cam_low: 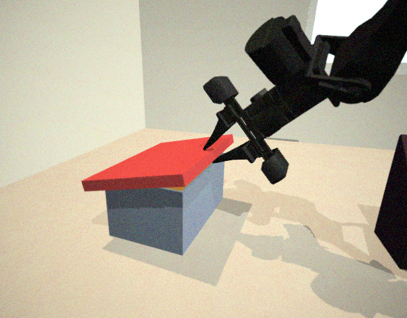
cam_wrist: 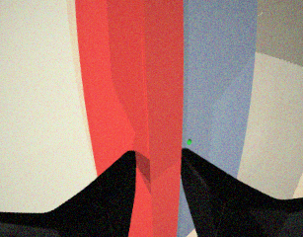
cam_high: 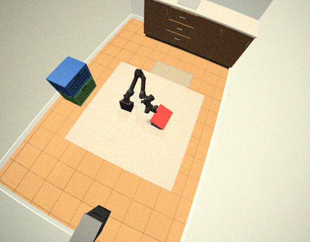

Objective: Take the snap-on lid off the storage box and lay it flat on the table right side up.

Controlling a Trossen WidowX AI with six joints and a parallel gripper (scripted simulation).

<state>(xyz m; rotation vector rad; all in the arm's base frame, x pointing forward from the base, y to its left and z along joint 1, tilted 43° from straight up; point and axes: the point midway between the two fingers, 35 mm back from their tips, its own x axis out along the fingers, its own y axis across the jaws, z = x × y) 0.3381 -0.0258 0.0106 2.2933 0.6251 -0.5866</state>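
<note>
Now: gripper tip 8 cm short of the red lid, 2 cm to the left of it and 1 cm above it. Round my gripper tip: storage box (7 cm ahead, 1 cm to the right, 8 cm below).
</note>
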